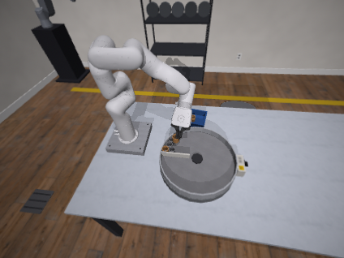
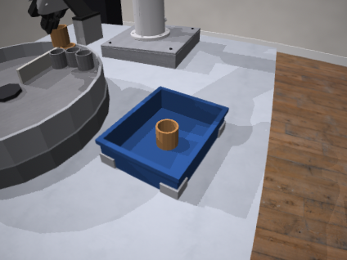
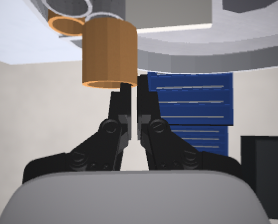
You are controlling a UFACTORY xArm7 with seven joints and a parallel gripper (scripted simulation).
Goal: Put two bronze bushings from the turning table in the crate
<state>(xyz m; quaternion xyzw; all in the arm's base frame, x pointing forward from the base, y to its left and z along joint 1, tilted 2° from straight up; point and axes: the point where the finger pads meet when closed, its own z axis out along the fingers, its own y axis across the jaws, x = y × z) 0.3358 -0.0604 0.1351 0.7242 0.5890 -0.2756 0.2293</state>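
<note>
Now: hand 70 mm short of the blue crate, 290 mm to the right of it and 150 mm above it. Also, from my hand: turning table 110 mm ahead, 60 mm to the right, 120 mm below.
</note>
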